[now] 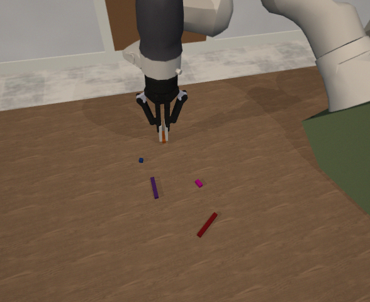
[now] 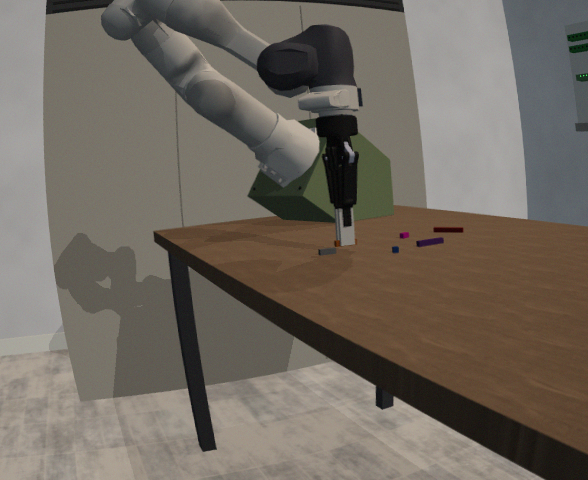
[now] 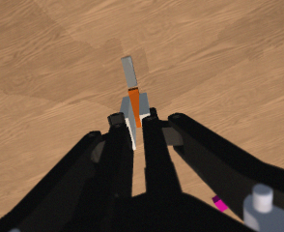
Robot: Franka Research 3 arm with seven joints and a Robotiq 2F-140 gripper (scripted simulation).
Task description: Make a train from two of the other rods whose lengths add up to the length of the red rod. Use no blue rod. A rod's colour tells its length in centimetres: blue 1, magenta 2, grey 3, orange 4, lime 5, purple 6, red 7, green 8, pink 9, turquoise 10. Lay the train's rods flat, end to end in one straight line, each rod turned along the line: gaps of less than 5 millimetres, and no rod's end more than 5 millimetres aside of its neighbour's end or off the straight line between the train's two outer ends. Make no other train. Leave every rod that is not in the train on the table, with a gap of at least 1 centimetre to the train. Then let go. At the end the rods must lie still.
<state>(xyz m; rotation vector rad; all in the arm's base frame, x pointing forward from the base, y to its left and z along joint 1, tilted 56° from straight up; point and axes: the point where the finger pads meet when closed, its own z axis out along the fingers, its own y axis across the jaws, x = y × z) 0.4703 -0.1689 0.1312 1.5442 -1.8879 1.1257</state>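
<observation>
Right now my hand is 30 mm above the orange rod. From my hand the other things lie so: grey rod (10 mm behind, 40 mm to the right, 40 mm below); blue rod (90 mm ahead, 50 mm to the left, 40 mm below); purple rod (80 mm ahead, 140 mm to the left, 40 mm below).
</observation>
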